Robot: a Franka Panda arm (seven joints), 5 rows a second.
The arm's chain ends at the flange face. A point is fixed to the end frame.
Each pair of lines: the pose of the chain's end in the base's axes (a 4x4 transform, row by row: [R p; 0 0 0 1], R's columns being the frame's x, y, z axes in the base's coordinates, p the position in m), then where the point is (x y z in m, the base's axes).
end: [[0.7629 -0.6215 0.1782 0.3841], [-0.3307 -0.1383 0.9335 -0.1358], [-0.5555 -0.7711 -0.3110 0.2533], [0 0 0 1]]
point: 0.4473 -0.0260 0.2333
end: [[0.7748 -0.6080 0.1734 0.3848], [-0.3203 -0.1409 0.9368 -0.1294], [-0.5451 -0.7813 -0.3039 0.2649], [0 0 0 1]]
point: 0.4471 -0.0189 0.2464
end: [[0.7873 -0.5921 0.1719 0.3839], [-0.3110 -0.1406 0.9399 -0.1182], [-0.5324 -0.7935 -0.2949 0.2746], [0 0 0 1]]
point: 0.4457 -0.0071 0.2579
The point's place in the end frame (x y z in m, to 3 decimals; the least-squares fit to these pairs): 0.023 -0.039 0.120
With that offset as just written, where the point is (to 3 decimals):
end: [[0.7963 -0.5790 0.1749 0.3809], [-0.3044 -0.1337 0.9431 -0.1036], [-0.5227 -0.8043 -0.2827 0.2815], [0 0 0 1]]
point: 0.443 0.008 0.267
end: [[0.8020 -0.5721 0.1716 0.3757], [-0.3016 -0.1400 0.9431 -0.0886], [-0.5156 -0.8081 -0.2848 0.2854], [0 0 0 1]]
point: 0.437 0.023 0.271
